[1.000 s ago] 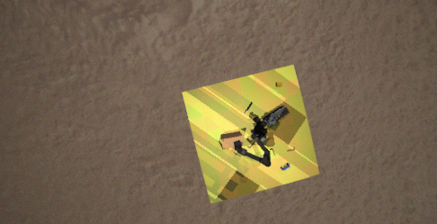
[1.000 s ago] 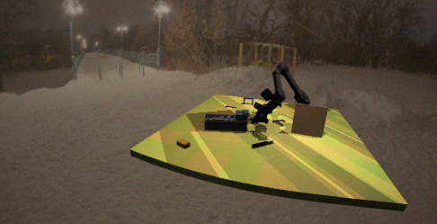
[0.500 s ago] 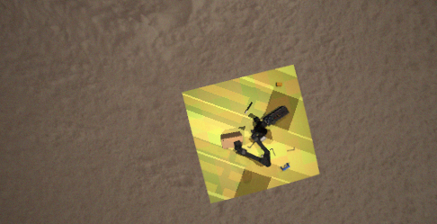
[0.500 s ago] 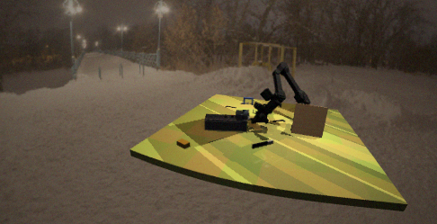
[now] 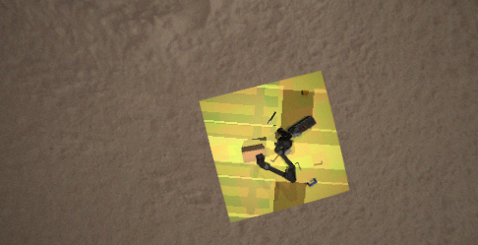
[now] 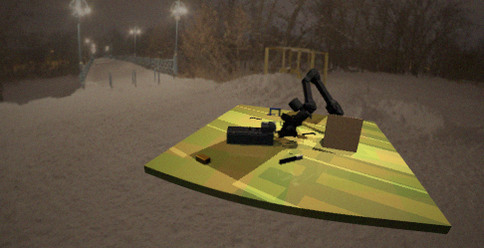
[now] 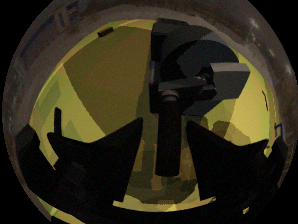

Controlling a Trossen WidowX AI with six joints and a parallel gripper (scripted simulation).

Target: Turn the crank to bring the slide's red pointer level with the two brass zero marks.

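The crank handle is 2 cm behind my gripper tip and 3 cm above it. Also, from my gripper tip: black stick (9 cm behind, 18 cm to the left, 4 cm below); then red pointer (12 cm ahead, 3 cm above); then grey block (6 cm behind, 17 cm to the right, 2 cm below).
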